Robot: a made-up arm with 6 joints. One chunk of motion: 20 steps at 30 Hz.
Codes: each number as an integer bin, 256 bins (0 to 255) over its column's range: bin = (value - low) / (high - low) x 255, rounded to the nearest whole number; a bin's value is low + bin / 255 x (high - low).
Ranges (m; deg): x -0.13..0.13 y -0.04..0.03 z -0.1..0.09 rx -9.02..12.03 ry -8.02..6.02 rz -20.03..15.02
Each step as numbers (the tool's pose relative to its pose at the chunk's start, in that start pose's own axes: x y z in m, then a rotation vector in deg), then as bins.
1 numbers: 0.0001 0.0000 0.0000 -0.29 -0.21 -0.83
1 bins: 128 146 134 106 142 140
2 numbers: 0.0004 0.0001 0.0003 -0.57 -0.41 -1.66
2 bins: 128 146 135 102 138 134
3 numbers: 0.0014 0.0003 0.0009 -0.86 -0.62 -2.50
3 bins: 129 147 135 99 134 128
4 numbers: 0.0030 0.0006 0.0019 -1.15 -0.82 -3.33
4 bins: 130 148 137 95 131 121
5 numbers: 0.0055 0.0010 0.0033 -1.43 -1.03 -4.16
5 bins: 133 149 139 92 127 115
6 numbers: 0.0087 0.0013 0.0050 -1.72 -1.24 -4.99
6 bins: 136 150 141 88 123 109
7 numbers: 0.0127 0.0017 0.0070 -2.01 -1.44 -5.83
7 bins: 140 152 144 85 120 103
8 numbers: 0.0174 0.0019 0.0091 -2.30 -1.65 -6.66
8 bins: 145 153 146 81 116 97
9 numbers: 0.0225 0.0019 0.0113 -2.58 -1.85 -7.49
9 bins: 150 153 149 78 112 91
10 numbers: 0.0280 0.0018 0.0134 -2.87 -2.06 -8.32
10 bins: 155 152 152 75 108 85
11 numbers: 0.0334 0.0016 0.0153 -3.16 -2.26 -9.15
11 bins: 160 152 155 71 105 79
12 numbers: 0.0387 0.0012 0.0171 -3.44 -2.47 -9.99
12 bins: 165 150 157 68 101 73
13 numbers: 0.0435 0.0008 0.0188 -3.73 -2.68 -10.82
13 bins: 170 149 159 64 97 67
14 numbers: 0.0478 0.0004 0.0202 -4.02 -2.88 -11.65
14 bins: 174 147 161 61 93 61
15 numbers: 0.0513 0.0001 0.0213 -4.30 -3.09 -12.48
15 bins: 178 146 163 57 90 55
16 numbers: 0.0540 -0.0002 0.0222 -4.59 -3.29 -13.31
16 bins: 180 145 164 54 86 49
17 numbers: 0.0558 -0.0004 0.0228 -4.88 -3.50 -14.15
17 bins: 182 144 165 50 82 43
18 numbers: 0.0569 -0.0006 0.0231 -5.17 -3.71 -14.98
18 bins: 183 144 165 47 78 37
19 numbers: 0.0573 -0.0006 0.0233 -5.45 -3.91 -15.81
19 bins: 184 144 165 43 75 31
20 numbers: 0.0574 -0.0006 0.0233 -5.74 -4.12 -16.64
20 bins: 184 144 165 40 71 25
